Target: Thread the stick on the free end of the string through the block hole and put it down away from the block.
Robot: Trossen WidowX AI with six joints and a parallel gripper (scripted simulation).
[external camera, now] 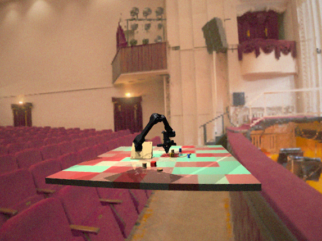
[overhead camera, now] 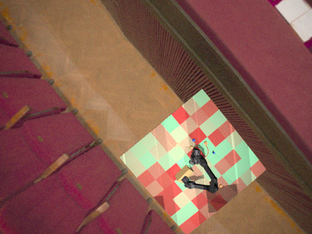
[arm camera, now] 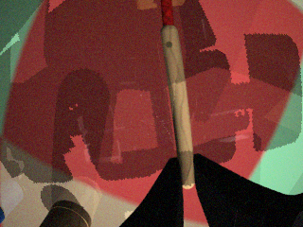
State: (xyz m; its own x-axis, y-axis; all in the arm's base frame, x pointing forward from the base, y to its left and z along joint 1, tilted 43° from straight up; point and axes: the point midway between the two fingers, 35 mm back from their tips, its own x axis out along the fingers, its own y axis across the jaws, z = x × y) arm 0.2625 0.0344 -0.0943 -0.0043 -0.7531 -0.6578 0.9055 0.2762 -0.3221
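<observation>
My gripper tip is 70 mm to the right of the wooden cylinder, 60 mm short of it and 10 mm below it. From my gripper tip the other things lie so: yellow cube 100 mm to the right, 40 mm ahead, 10 mm above; blue cylinder 140 mm ahead, 110 mm to the left, 10 mm above; thin wooden stick 40 mm to the right, 20 mm ahead, 10 mm above.
</observation>
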